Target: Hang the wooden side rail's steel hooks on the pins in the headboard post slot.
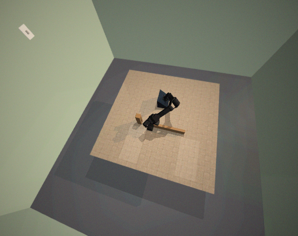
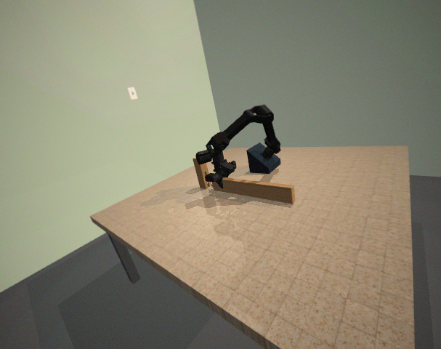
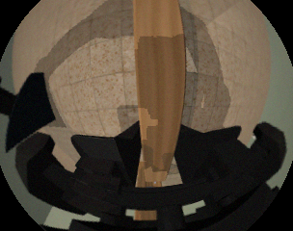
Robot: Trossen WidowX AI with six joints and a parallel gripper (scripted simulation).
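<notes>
Now: gripper tip 15 cm to the left of the headboard post and 6 cm below it.
</notes>
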